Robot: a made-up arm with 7 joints. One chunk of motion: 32 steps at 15 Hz.
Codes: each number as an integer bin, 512 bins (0 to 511) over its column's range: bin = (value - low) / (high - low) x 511, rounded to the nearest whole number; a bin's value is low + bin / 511 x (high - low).
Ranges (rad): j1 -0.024..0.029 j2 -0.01..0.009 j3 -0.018..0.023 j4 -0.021..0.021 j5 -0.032..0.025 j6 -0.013..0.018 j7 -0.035..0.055
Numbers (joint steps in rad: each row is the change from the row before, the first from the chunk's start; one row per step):
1: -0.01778 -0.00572 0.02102 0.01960 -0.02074 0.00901 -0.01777
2: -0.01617 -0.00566 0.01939 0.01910 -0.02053 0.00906 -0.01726
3: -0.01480 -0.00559 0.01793 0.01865 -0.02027 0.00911 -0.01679
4: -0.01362 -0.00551 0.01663 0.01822 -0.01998 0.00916 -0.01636
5: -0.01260 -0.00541 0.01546 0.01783 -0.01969 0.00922 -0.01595
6: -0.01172 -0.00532 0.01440 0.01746 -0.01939 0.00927 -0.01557
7: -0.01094 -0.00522 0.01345 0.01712 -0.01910 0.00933 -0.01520
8: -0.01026 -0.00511 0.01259 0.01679 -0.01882 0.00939 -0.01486
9: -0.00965 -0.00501 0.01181 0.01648 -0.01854 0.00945 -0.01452
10: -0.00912 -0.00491 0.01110 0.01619 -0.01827 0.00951 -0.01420
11: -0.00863 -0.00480 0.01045 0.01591 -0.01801 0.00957 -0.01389
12: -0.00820 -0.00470 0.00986 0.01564 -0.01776 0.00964 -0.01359
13: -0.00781 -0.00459 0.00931 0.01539 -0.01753 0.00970 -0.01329
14: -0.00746 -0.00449 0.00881 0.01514 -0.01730 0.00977 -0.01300
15: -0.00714 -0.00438 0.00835 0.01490 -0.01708 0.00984 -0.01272
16: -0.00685 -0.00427 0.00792 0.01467 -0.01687 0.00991 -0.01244
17: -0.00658 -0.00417 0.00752 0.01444 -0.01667 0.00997 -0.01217
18: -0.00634 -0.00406 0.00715 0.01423 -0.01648 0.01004 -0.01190
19: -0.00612 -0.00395 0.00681 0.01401 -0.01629 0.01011 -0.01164
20: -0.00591 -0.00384 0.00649 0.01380 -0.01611 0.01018 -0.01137
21: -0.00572 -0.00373 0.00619 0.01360 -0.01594 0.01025 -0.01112
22: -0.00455 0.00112 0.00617 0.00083 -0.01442 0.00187 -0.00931
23: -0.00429 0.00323 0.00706 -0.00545 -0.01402 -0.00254 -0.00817
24: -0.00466 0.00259 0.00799 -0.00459 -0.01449 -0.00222 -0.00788
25: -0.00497 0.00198 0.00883 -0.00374 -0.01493 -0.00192 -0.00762
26: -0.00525 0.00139 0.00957 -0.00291 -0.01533 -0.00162 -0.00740
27: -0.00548 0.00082 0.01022 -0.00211 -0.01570 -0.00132 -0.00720
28: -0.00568 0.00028 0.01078 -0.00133 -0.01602 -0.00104 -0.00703
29: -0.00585 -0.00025 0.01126 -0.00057 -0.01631 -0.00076 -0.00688
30: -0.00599 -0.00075 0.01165 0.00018 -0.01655 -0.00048 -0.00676
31: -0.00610 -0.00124 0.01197 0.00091 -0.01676 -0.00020 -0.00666
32: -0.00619 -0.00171 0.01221 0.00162 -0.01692 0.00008 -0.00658
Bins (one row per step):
1: 60 115 486 494 101 363 98
2: 75 117 466 488 103 364 101
3: 89 119 448 482 105 364 103
4: 100 121 432 477 108 365 106
5: 110 123 417 472 110 366 108
6: 118 126 404 468 113 367 110
7: 126 129 392 464 116 368 112
8: 132 132 381 460 118 369 114
9: 138 134 372 456 121 370 116
10: 143 137 363 452 123 371 118
11: 148 140 355 449 125 372 120
12: 152 143 347 446 128 373 122
13: 156 146 340 443 130 374 123
14: 159 148 334 440 132 375 125
15: 163 151 328 437 134 376 127
16: 165 154 323 434 136 378 128
17: 168 157 318 431 137 379 130
18: 170 160 313 429 139 380 131
19: 172 163 309 426 141 381 133
20: 174 166 305 423 142 382 134
21: 176 169 301 421 144 383 136
22: 188 299 301 266 158 245 146
23: 190 356 312 189 161 172 152
24: 186 339 324 200 157 178 154
25: 183 322 334 210 153 183 155
26: 181 306 344 220 149 188 157
27: 179 291 352 230 146 193 158
28: 177 276 359 239 143 197 159
29: 175 262 365 249 141 202 160
30: 174 249 370 258 139 206 160
31: 173 236 374 267 137 211 161
32: 172 223 377 275 135 216 161

